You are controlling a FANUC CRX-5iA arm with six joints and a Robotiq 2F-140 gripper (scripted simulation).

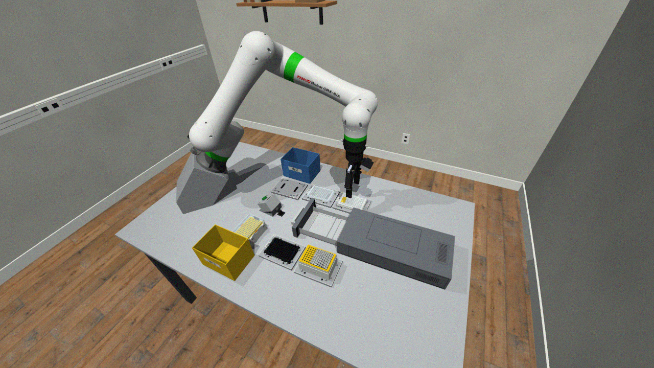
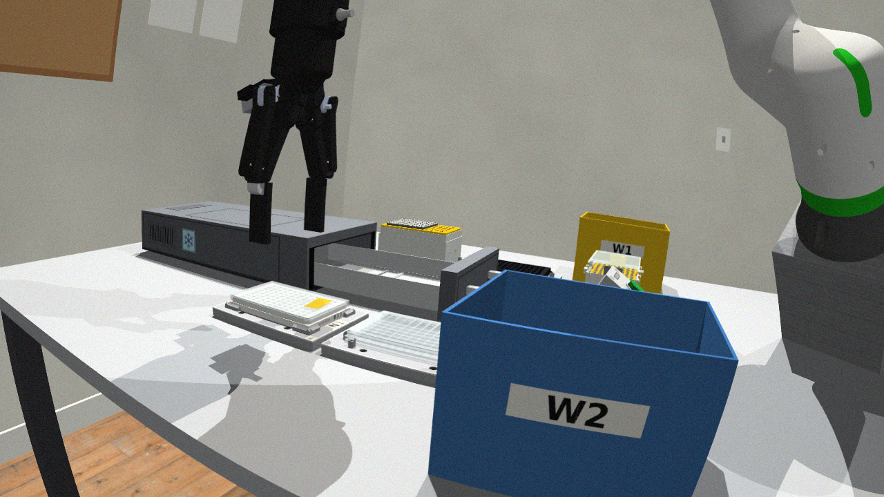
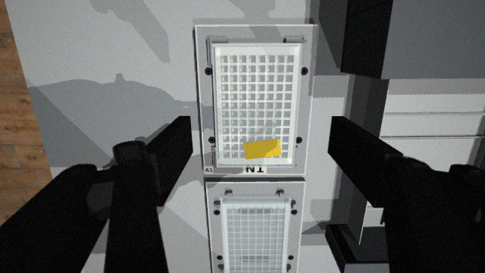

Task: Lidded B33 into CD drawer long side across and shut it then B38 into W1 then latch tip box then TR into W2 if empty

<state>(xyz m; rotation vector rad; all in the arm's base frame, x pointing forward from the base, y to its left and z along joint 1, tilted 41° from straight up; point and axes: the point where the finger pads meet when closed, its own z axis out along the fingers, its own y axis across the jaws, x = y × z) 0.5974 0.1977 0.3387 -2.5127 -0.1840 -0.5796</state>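
Now: the clear plate lid 10 cm below my hand. Round my hand: cooler drawer: 1 cm ahead, 20 cm to the right, 9 cm below; then white assay plate: 11 cm below; then clear plate: 17 cm behind, 5 cm to the right, 11 cm below.
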